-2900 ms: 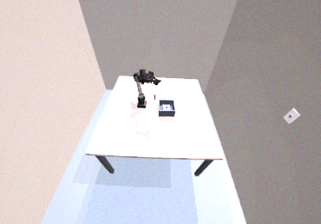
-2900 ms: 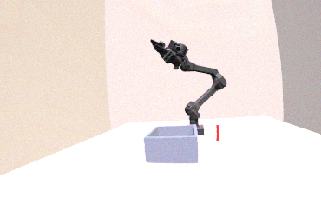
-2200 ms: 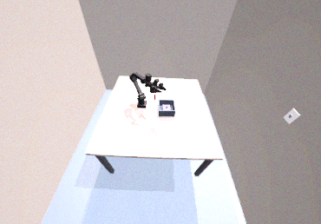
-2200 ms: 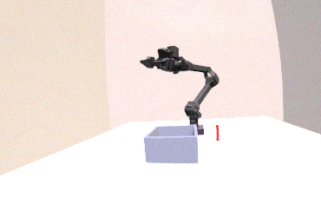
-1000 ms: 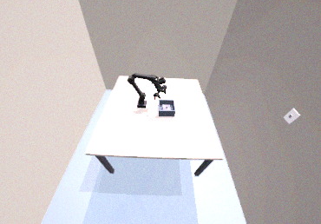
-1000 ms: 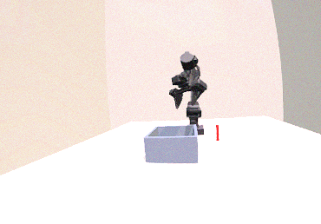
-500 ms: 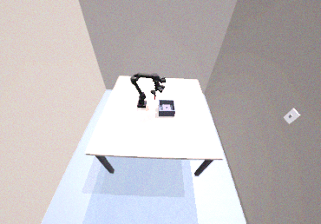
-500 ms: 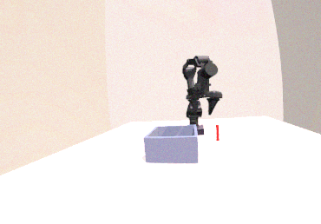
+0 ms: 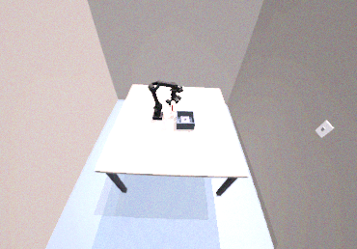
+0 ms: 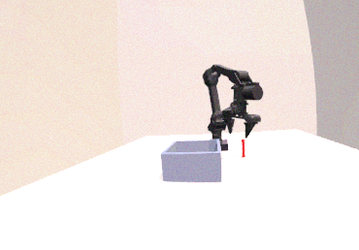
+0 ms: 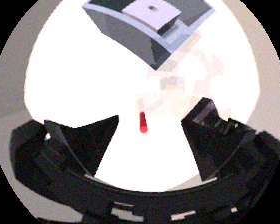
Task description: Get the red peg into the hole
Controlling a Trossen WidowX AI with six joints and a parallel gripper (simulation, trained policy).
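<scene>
Right now the red peg is 6 cm below my gripper tip, 2 cm to the left of it and 1 cm behind it. Also, from my gripper tip: grey-blue box (16 cm to the right, 15 cm ahead, 7 cm below); then plate (16 cm to the right, 15 cm ahead, 5 cm below).
</scene>
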